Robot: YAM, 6 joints.
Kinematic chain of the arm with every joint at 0, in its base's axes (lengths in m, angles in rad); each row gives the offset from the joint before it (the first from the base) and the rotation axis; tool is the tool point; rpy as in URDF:
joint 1: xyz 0 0 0.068 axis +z
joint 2: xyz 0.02 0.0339 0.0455 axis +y
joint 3: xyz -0.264 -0.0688 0 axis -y
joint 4: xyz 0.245 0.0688 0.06 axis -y
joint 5: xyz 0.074 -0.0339 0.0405 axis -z
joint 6: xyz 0.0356 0 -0.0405 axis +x
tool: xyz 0 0 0 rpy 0 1.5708 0
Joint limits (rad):
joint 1: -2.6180..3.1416
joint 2: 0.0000..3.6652
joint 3: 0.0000..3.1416
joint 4: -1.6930..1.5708
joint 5: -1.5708..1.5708
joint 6: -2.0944..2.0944
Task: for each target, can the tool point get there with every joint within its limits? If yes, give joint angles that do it. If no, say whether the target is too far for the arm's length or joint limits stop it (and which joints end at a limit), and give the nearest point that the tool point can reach.
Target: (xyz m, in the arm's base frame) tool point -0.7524 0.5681 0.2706
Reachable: no: too far | nearest point -0.5083 0.3838 0.2185 | short by 0.310 m
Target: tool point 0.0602 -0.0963 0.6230
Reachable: yes | joints -0.7954 1.0935 1.8704 -0.1269 0.7570 1.5459
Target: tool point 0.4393 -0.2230 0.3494
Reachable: yes | joints -0.5316 2.1844 1.7863 1.0997 -1.0254 -0.6891
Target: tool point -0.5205 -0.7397 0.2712
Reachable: no: too far | nearest point -0.3661 -0.5202 0.2234 | short by 0.273 m
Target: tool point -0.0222 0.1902 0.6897
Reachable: yes | joints 1.6525 1.5543 2.2887 0.5181 -0.1866 -1.5610
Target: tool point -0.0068 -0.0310 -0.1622
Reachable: yes | joints -1.5137 3.2185 0.5665 0.4437 0.2423 0.1283
